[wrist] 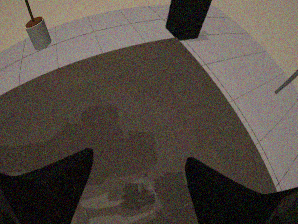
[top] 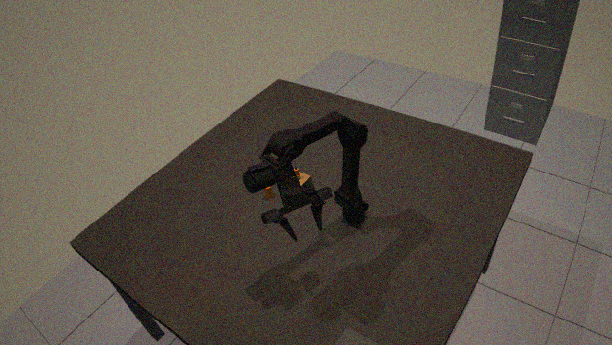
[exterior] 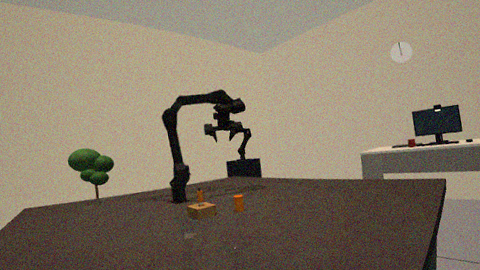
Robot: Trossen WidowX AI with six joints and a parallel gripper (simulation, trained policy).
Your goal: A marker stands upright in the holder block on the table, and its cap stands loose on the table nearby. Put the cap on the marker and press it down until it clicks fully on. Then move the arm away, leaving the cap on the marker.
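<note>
My gripper tip is now 380 mm short of the orange cap, 240 mm to the left of it and 220 mm above it. The rest, counted from my gripper tip: orange marker 340 mm to the right, 320 mm ahead, 180 mm below; then tan holder block 340 mm to the right, 320 mm ahead, 230 mm below.
</note>
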